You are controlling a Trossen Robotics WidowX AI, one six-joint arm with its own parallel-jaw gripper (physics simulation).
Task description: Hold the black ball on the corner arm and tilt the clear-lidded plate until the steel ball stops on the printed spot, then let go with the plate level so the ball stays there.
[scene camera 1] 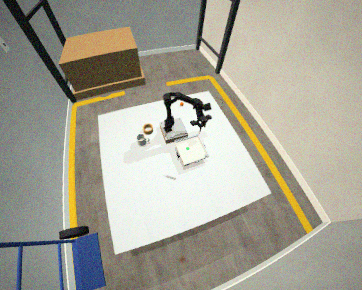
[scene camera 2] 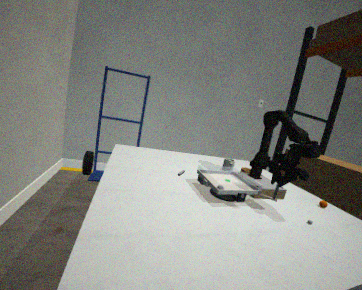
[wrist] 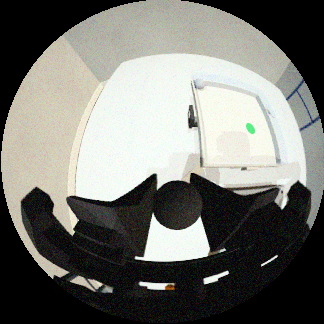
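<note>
The clear-lidded plate [scene camera 1: 197,156] [scene camera 2: 215,178] [wrist: 225,107] stands beside the arm's base; its exact tilt is hard to tell. The green printed spot [scene camera 1: 187,148] [scene camera 2: 227,180] [wrist: 250,128] shows on its floor. The steel ball [scene camera 2: 220,187] [wrist: 200,84] is away from the spot, in the plate's upper left corner in the wrist view. My gripper [scene camera 1: 201,124] [scene camera 2: 277,181] [wrist: 173,176] is shut on the black ball [wrist: 177,200], which sits between both fingers, beyond the plate's edge. The corner arm under the ball is mostly hidden by the gripper.
A grey mug [scene camera 1: 141,139] [scene camera 2: 228,163] and a wooden ring [scene camera 1: 148,125] stand across the base from the plate. A pale stick [scene camera 1: 171,177] [scene camera 2: 181,173] lies on the table. An orange ball [scene camera 1: 182,104] [scene camera 2: 323,204] and small grey ball [scene camera 2: 310,222] lie near the arm.
</note>
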